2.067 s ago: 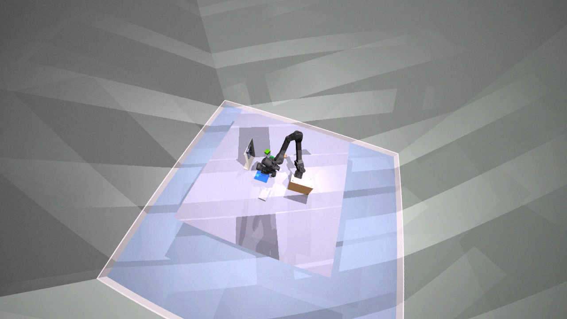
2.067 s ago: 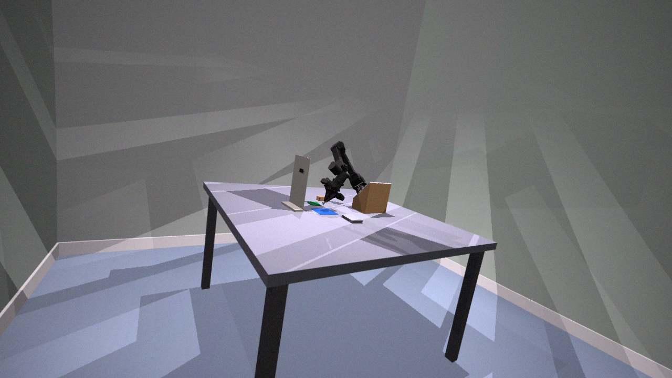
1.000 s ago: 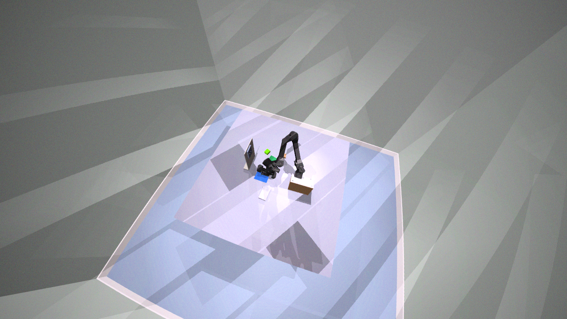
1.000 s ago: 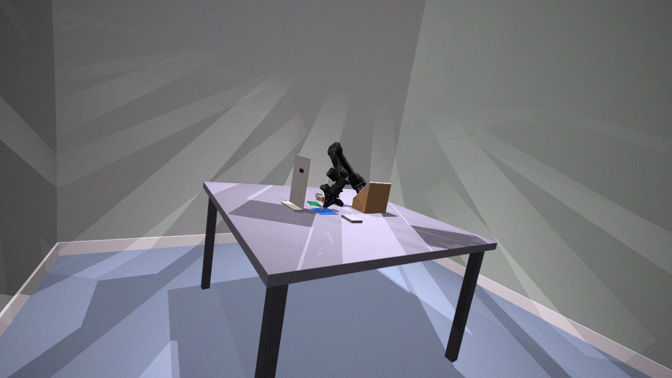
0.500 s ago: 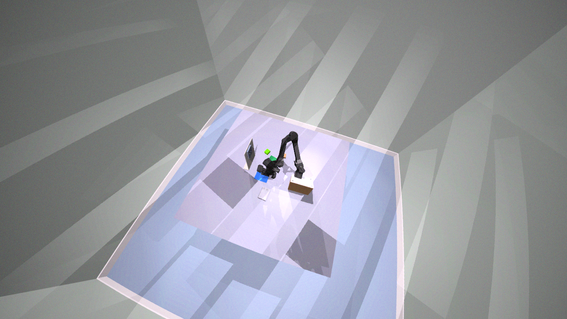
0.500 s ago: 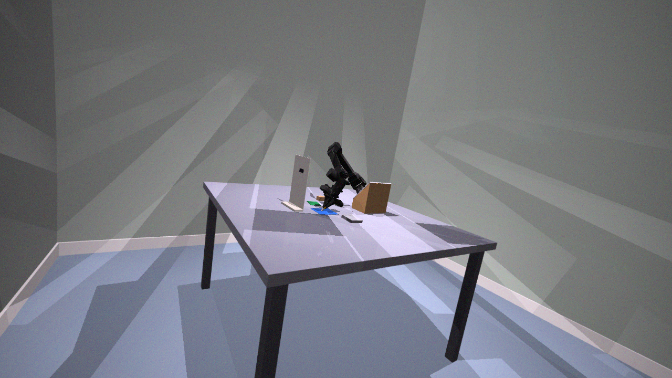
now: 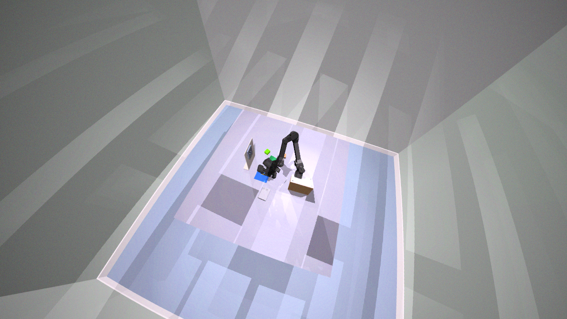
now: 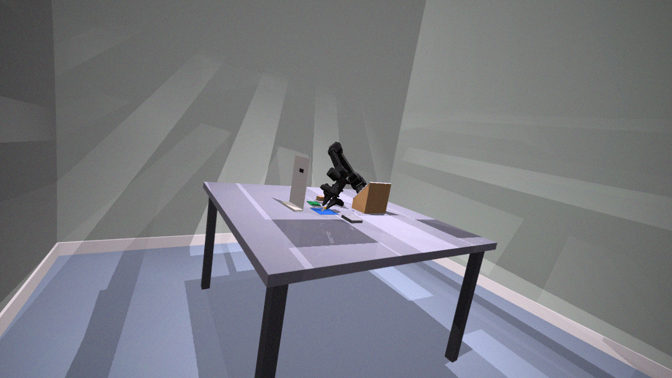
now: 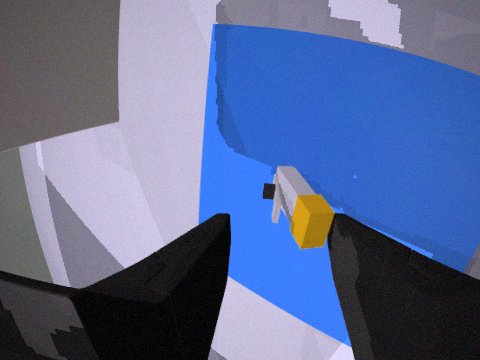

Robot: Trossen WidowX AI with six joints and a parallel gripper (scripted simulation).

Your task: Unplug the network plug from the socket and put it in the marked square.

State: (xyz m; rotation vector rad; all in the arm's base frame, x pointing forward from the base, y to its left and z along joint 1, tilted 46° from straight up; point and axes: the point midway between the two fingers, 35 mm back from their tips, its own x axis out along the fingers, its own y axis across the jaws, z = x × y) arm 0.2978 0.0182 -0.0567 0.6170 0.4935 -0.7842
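Right now my gripper tip is 1 cm above the network plug. The rest, counted from my gripper tip: upright panel 15 cm ahead, 7 cm to the right, 11 cm above; small block 12 cm behind, 26 cm to the right, 1 cm below; blue square 2 cm below.
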